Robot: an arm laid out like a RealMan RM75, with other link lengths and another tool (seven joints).
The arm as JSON. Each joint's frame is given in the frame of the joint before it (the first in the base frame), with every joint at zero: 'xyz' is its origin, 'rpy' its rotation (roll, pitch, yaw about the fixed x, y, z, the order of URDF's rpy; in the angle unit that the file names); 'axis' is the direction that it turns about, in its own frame. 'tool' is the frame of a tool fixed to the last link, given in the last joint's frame.
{
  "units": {
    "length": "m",
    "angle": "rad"
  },
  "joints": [
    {
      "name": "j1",
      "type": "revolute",
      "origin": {
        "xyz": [
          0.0,
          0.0,
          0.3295
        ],
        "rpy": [
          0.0,
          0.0,
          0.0
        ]
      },
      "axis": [
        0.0,
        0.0,
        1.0
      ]
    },
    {
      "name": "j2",
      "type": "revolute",
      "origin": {
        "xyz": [
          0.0,
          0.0,
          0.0
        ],
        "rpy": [
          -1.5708,
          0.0,
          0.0
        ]
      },
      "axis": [
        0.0,
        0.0,
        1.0
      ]
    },
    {
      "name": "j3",
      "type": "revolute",
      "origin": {
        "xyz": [
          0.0,
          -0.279,
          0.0
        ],
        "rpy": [
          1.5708,
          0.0,
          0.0
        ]
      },
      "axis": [
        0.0,
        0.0,
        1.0
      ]
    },
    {
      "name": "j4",
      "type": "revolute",
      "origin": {
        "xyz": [
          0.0,
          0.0,
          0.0
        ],
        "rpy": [
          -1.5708,
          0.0,
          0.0
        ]
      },
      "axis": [
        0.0,
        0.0,
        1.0
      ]
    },
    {
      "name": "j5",
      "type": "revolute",
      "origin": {
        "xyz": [
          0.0,
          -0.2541,
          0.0
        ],
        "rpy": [
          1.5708,
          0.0,
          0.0
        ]
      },
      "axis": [
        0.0,
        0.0,
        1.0
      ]
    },
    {
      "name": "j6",
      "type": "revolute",
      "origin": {
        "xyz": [
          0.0,
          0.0,
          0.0
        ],
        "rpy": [
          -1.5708,
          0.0,
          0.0
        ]
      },
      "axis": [
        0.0,
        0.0,
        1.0
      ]
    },
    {
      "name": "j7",
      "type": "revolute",
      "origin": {
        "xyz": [
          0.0,
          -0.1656,
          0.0
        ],
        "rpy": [
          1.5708,
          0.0,
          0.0
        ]
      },
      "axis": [
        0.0,
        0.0,
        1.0
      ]
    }
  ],
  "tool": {
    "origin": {
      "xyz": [
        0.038,
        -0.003,
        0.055
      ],
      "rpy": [
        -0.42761,
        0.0,
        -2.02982
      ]
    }
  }
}
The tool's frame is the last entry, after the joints.
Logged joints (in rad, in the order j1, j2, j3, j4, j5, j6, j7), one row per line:
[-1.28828, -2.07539, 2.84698, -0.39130, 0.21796, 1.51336, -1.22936]
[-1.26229, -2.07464, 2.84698, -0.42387, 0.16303, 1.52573, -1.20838]
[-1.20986, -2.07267, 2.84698, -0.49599, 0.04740, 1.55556, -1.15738]
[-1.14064, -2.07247, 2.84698, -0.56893, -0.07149, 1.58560, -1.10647]
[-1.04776, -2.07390, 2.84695, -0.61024, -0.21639, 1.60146, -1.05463]
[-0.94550, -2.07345, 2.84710, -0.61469, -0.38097, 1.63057, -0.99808]
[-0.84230, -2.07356, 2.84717, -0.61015, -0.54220, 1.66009, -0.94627]
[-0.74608, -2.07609, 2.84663, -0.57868, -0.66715, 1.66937, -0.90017]
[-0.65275, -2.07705, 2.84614, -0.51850, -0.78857, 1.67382, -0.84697]
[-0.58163, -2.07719, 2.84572, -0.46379, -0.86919, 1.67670, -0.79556]
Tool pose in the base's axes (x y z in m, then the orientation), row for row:
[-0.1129, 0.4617, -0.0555, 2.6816, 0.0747, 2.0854]
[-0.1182, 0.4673, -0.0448, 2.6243, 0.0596, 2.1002]
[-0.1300, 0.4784, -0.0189, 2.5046, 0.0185, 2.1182]
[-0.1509, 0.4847, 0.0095, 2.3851, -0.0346, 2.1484]
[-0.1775, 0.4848, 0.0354, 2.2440, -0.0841, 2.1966]
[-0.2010, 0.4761, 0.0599, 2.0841, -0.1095, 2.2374]
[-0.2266, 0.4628, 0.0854, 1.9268, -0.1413, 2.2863]
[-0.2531, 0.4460, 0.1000, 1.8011, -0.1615, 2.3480]
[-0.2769, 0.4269, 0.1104, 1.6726, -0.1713, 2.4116]
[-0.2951, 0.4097, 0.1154, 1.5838, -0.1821, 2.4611]
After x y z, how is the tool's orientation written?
As angles about the fixed x, y, z axes (roll, pitch, yaw), in radians.
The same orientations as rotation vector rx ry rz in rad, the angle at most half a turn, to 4 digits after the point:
[1.3904, 2.4320, 0.5138]
[1.3605, 2.4162, 0.5953]
[1.3206, 2.3685, 0.7673]
[1.2796, 2.3230, 0.9484]
[1.2145, 2.2618, 1.1498]
[1.1360, 2.1603, 1.3405]
[1.0616, 2.0551, 1.5290]
[0.9831, 1.9800, 1.6818]
[0.8976, 1.8950, 1.8276]
[0.8420, 1.8352, 1.9325]

